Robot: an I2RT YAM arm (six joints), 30 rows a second.
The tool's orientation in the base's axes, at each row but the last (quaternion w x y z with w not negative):
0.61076 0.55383 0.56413 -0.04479
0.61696 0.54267 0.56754 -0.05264
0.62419 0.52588 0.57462 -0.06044
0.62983 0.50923 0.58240 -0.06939
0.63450 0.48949 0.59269 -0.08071
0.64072 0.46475 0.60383 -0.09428
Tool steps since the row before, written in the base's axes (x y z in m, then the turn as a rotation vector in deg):
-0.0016 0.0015 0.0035 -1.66 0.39 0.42
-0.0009 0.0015 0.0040 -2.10 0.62 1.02
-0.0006 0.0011 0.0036 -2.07 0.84 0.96
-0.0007 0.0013 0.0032 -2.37 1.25 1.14
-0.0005 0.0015 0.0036 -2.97 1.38 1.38
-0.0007 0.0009 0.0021 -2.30 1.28 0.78
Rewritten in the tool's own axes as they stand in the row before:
-0.0023 0.0017 -0.0030 -0.68 -0.72 -1.45
-0.0025 0.0024 -0.0026 -1.17 -0.56 -2.04
-0.0024 0.0022 -0.0020 -0.99 -0.47 -2.17
-0.0021 0.0019 -0.0020 -1.02 -0.38 -2.70
-0.0024 0.0023 -0.0021 -1.33 -0.60 -3.24
-0.0016 0.0010 -0.0015 -0.69 -0.49 -2.61

